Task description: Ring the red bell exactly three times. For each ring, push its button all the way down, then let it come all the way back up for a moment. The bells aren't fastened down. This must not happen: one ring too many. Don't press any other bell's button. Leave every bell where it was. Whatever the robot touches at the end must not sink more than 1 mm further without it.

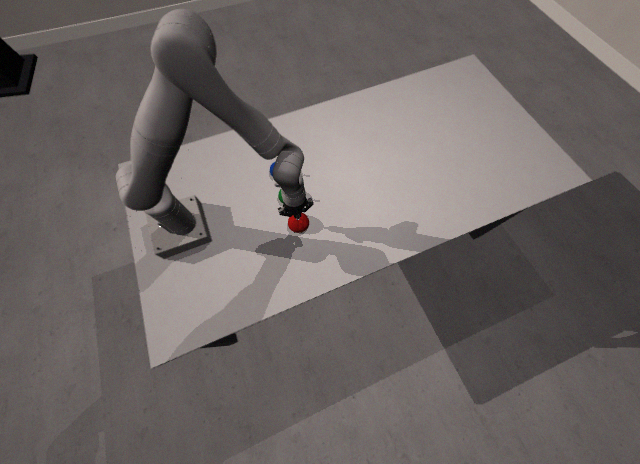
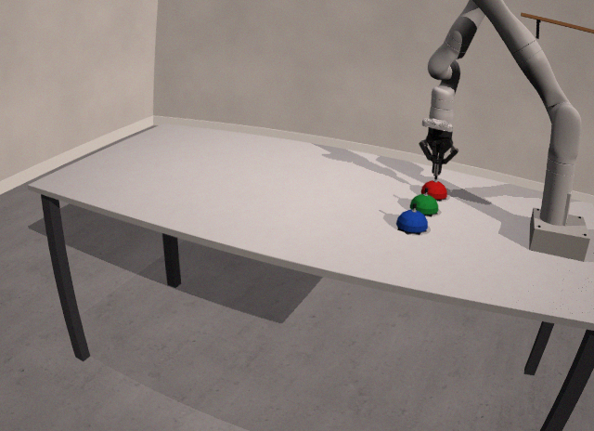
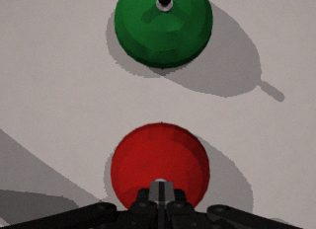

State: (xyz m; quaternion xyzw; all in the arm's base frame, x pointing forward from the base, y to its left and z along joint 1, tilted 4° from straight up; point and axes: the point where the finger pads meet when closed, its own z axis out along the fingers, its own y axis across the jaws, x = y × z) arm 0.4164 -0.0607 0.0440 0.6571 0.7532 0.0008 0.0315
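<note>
The red bell lies 40 mm below my hand. The rest, counted from my hand: blue bell 40 mm behind, 260 mm to the left, 40 mm below; then green bell 20 mm behind, 130 mm to the left, 40 mm below.
</note>
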